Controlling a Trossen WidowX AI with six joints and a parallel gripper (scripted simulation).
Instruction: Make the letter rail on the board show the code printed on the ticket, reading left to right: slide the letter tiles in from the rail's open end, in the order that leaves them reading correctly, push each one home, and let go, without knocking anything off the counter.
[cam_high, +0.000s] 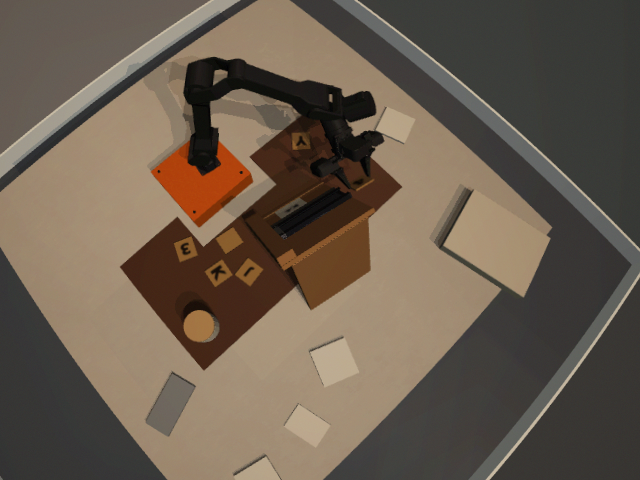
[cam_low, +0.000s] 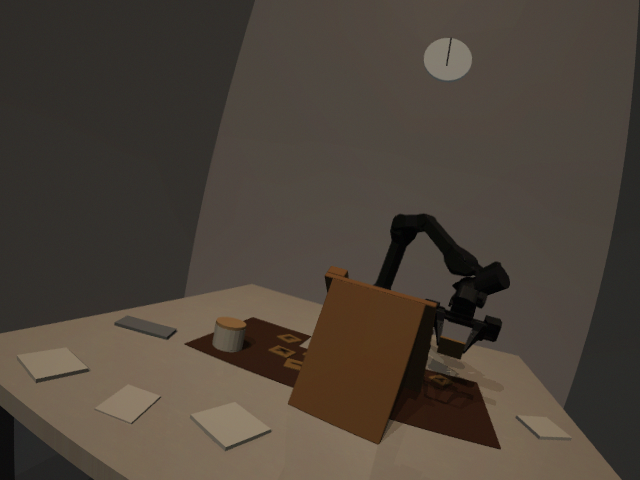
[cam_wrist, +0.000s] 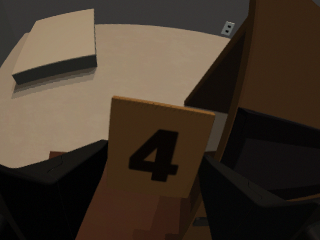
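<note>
Right now my gripper tip is 7 cm past the pale ticket, 16 cm to the left of it and 8 cm above it. Round my gripper tip: dark brown mat: 13 cm behind, 26 cm to the right, 17 cm below; tile marked 4: right at my gripper tip; tile marked y: 26 cm behind, 17 cm below.
</note>
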